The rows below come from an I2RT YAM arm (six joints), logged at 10 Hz.
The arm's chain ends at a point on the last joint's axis. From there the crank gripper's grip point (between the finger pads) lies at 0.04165 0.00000 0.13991 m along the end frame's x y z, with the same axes.
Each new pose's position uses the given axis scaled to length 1; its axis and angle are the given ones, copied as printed.
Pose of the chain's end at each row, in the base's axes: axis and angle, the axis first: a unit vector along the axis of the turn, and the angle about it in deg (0 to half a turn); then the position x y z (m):
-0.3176 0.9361 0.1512 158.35 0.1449 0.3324 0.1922
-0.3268 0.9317 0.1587 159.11 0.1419 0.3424 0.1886
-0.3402 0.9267 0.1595 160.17 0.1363 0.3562 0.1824
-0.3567 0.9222 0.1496 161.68 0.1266 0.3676 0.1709
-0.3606 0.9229 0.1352 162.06 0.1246 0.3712 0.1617
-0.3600 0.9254 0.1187 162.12 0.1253 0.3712 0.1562
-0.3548 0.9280 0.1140 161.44 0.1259 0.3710 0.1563
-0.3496 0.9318 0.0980 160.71 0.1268 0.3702 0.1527
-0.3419 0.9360 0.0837 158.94 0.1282 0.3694 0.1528
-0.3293 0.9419 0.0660 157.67 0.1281 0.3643 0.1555
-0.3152 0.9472 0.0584 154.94 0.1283 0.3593 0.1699
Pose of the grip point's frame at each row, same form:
-0.3176 0.9361 0.1512 158.35 0.1497 0.3654 0.0501
-0.3268 0.9317 0.1587 159.11 0.1440 0.3765 0.0467
-0.3402 0.9267 0.1595 160.17 0.1357 0.3893 0.0402
-0.3567 0.9222 0.1496 161.68 0.1234 0.3962 0.0278
-0.3606 0.9229 0.1352 162.06 0.1220 0.3955 0.0178
-0.3600 0.9254 0.1187 162.12 0.1243 0.3911 0.0116
-0.3548 0.9280 0.1140 161.44 0.1269 0.3904 0.0116
-0.3496 0.9318 0.0980 160.71 0.1311 0.3862 0.0077
-0.3419 0.9360 0.0837 158.94 0.1381 0.3833 0.0078
-0.3293 0.9419 0.0660 157.67 0.1425 0.3747 0.0106
-0.3152 0.9472 0.0584 154.94 0.1497 0.3701 0.0259

